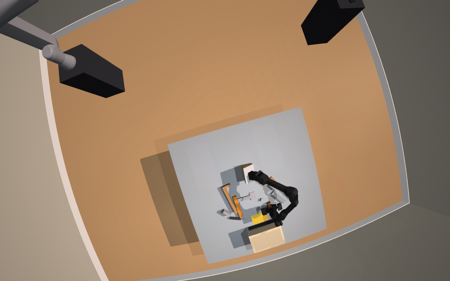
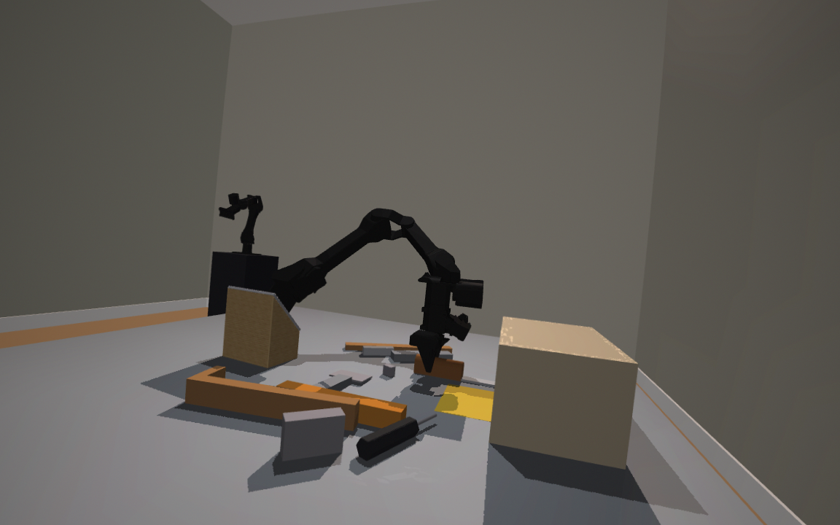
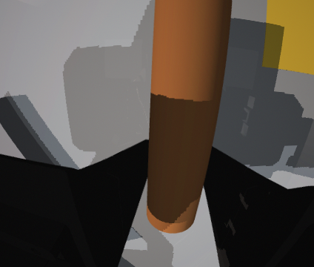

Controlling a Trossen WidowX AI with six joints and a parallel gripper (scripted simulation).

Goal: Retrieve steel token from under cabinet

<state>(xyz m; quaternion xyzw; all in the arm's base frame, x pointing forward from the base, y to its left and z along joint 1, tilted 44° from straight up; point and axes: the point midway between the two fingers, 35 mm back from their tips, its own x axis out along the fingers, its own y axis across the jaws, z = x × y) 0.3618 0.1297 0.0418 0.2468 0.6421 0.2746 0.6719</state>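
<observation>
The grey cube lies 80 mm behind my gripper tip and 60 mm to the right of it. Also, from my gripper tip: grey bar 100 mm to the left, 60 mm behind; orange stick 140 mm to the left, 140 mm behind; grey t-shaped piece 170 mm to the right, 130 mm behind.
</observation>
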